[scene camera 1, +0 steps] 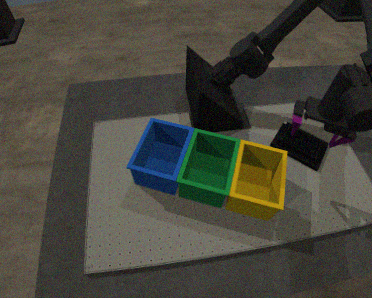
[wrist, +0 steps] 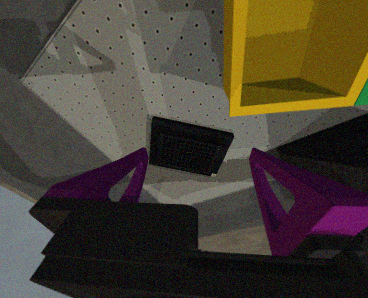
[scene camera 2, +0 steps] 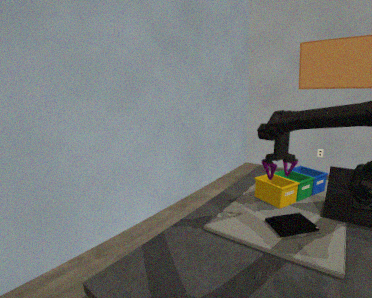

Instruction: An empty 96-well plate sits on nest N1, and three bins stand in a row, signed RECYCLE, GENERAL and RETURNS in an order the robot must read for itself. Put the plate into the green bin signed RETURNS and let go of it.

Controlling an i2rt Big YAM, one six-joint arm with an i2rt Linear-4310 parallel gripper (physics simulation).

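Seen in the pictures: gripper, fingertip midpoint: [scene camera 1: 310, 139] [wrist: 197, 153] [scene camera 2: 278, 177]; arm's base at its link origin: [scene camera 1: 216, 80] [scene camera 2: 363, 196].
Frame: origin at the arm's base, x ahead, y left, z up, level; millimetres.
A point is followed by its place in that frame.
Observation:
The black 96-well plate [scene camera 1: 302, 145] {x 275, y 211, z -67 mm} [scene camera 2: 291, 224] {x 259, y 250, z -62 mm} [wrist: 187, 149] {x 270, y 207, z -68 mm} lies flat on its nest, beside the yellow bin; the nest cannot be told apart from it. My gripper [scene camera 1: 318, 132] {x 340, y 131, z 72 mm} [scene camera 2: 279, 173] {x 340, y 131, z 72 mm} [wrist: 197, 153] {x 340, y 131, z 72 mm} is open and empty, with purple fingers. It hangs above the board; in the wrist view the plate shows between and beyond the fingertips, with a gap on each side. The green bin [scene camera 1: 208, 164] {x 265, y -98, z -82 mm} [scene camera 2: 304, 188] {x 239, y -66, z -30 mm} stands in the middle of the row and looks empty. In the wrist view a corner of the green bin [wrist: 364, 95] {x 268, y -24, z 13 mm} shows. The bins' labels are too small to read.
The yellow bin [scene camera 1: 256, 199] {x 433, y -41, z 13 mm} [scene camera 2: 276, 192] {x 350, y 76, z -18 mm} [wrist: 236, 65] {x 369, y 66, z 13 mm} stands at the plate's end of the row, and the blue bin [scene camera 1: 155, 181] {x 311, y -259, z -33 mm} [scene camera 2: 320, 184] {x 165, y -193, z -41 mm} at the far end. A dark upright panel [scene camera 1: 202, 100] {x 137, y -91, z 53 mm} [scene camera 2: 337, 196] {x 99, y 7, z -15 mm} stands behind the bins. All stand on a pale perforated board [scene camera 1: 115, 235] {x 412, y -384, z -87 mm} [scene camera 2: 325, 255] {x 139, y 349, z -87 mm} [wrist: 107, 95] {x 443, y 264, z -88 mm}.

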